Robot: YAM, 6 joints.
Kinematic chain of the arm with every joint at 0, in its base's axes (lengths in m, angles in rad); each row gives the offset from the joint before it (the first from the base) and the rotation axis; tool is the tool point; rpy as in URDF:
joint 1: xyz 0 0 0.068 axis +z
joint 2: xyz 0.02 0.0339 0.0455 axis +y
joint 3: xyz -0.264 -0.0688 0 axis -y
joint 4: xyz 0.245 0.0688 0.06 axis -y
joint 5: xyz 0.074 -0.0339 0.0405 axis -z
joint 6: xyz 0.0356 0 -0.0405 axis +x
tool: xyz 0 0 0 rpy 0 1.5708 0
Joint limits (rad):
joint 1: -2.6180..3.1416
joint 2: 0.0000..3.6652
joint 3: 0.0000..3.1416
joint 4: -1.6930..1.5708
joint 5: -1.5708..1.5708
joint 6: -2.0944..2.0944
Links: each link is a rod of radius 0.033 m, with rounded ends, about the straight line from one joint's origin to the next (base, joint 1, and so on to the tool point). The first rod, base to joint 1, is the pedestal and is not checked.
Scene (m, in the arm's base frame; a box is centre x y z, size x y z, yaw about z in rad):
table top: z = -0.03
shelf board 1: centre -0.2 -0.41 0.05 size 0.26 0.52 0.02 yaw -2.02
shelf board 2: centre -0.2 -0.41 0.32 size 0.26 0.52 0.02 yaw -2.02
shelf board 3: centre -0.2 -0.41 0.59 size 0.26 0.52 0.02 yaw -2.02
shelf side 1: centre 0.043 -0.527 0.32 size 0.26 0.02 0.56 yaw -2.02
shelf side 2: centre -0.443 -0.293 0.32 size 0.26 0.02 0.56 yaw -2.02
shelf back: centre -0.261 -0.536 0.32 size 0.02 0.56 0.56 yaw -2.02
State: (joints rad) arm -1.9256 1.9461 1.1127 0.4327 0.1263 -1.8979
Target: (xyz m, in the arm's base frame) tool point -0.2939 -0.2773 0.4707
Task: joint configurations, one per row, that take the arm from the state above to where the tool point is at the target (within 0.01 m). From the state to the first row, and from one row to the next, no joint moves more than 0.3 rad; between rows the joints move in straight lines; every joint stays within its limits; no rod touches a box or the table.
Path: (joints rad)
1: -2.0987 1.8214 0.8702 0.5248 -0.0623 -1.9112
2: -2.2718 1.6968 0.6276 0.6170 -0.2509 -1.9246
3: -2.4449 1.5721 0.3851 0.7091 -0.4395 -1.9379
4: -2.6180 1.4475 0.1425 0.8012 -0.6281 -1.9512
5: -2.6016 1.3917 0.4119 0.7211 -0.4212 -1.9379
6: -2.5852 1.3359 0.6813 0.6411 -0.2142 -1.9246
7: -2.5687 1.2802 0.9507 0.5610 -0.0073 -1.9112
8: -2.5523 1.2244 1.2200 0.4809 0.1996 -1.8979
9: -2.4621 1.4725 1.4399 0.5147 0.1765 -1.8979
10: -2.3718 1.7205 1.6597 0.5485 0.1534 -1.8979

